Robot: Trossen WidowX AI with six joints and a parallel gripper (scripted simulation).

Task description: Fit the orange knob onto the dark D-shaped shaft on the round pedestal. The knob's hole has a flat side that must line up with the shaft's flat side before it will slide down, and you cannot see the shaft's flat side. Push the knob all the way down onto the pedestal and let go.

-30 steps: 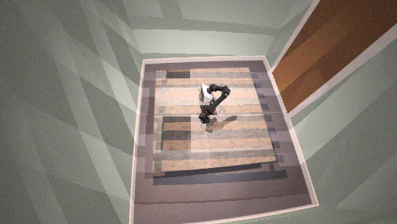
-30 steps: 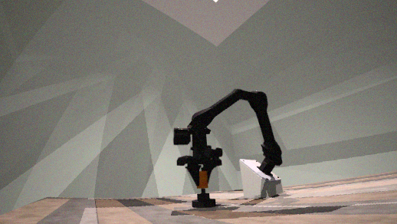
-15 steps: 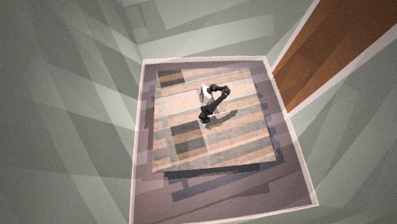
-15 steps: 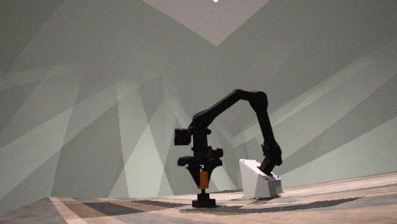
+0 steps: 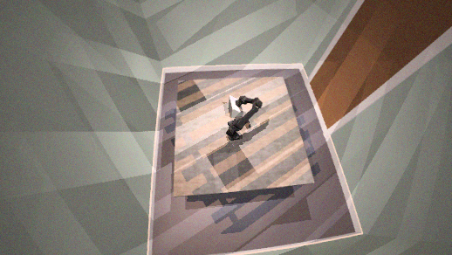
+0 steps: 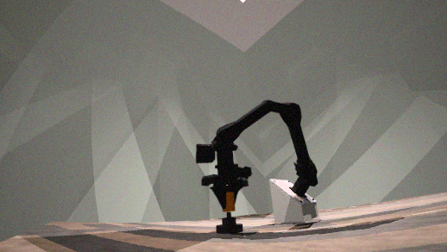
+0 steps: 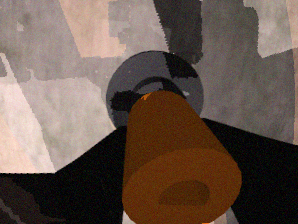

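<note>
Now: gripper tip 2 cm below the orange knob. The rest, counted from my gripper tip: dark round pedestal 4 cm below.
</note>
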